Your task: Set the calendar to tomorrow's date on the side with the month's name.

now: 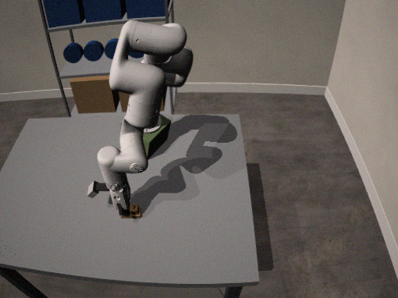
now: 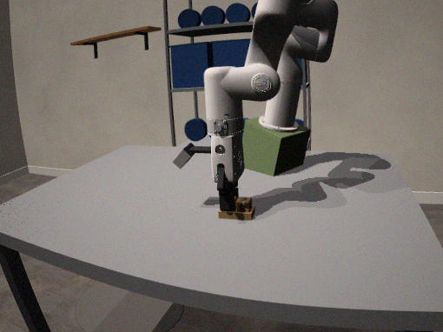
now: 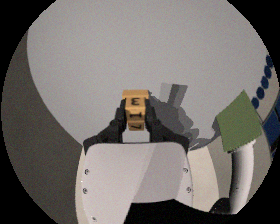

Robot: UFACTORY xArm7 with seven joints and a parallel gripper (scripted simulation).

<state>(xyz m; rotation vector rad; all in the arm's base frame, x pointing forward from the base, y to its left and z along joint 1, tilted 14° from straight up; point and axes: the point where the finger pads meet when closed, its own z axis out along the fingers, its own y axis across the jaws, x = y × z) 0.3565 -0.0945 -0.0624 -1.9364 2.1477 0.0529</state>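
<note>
The cube is 1 cm below my hand. Round my hand: wooden calendar tray: 2 cm to the left, 3 cm below.
</note>
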